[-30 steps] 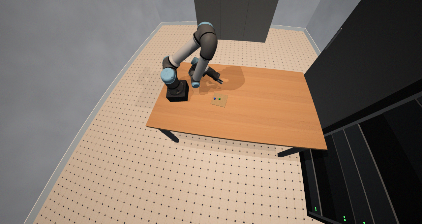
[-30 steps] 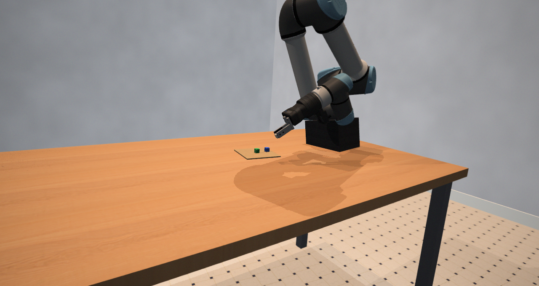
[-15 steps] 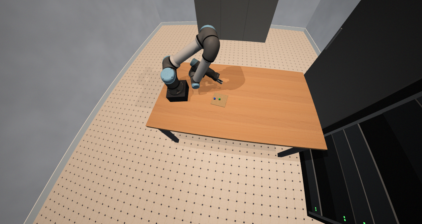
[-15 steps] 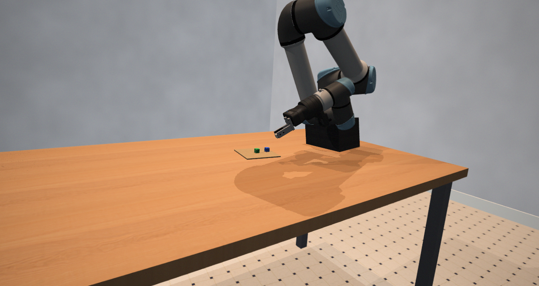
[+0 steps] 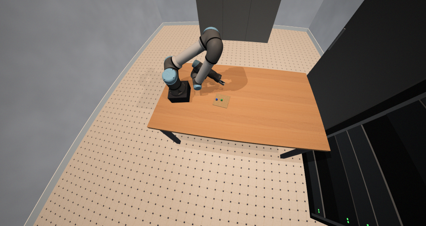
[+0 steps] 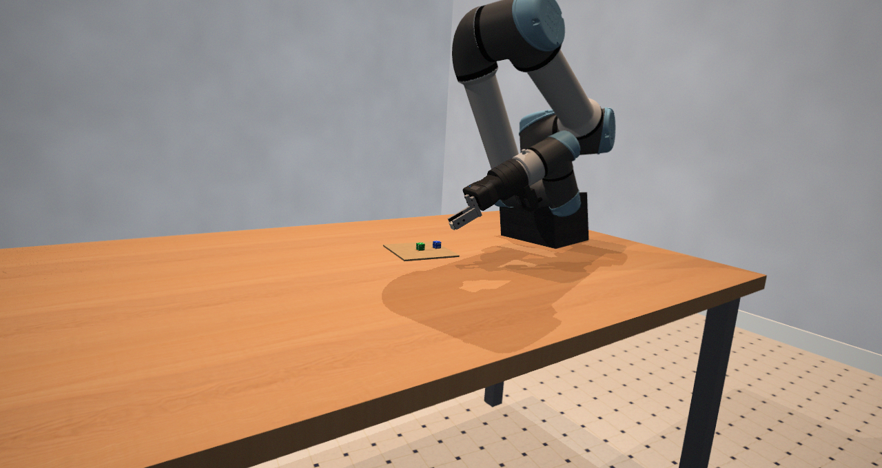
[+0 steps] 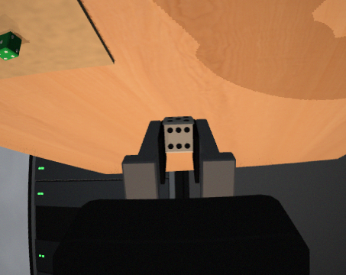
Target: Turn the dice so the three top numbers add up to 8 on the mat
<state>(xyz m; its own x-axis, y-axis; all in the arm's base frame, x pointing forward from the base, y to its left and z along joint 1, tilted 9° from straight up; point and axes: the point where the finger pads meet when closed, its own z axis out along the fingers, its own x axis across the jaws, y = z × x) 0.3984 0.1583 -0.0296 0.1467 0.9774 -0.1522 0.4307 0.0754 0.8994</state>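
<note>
Now: the green die 10 mm ahead of my hand, 130 mm to the right of it and 90 mm below it. From my hand the other things lie so: white die: 10 mm ahead, 10 mm below; mat: 10 mm ahead, 130 mm to the right, 100 mm below; blue die: 30 mm behind, 140 mm to the right, 90 mm below.
</note>
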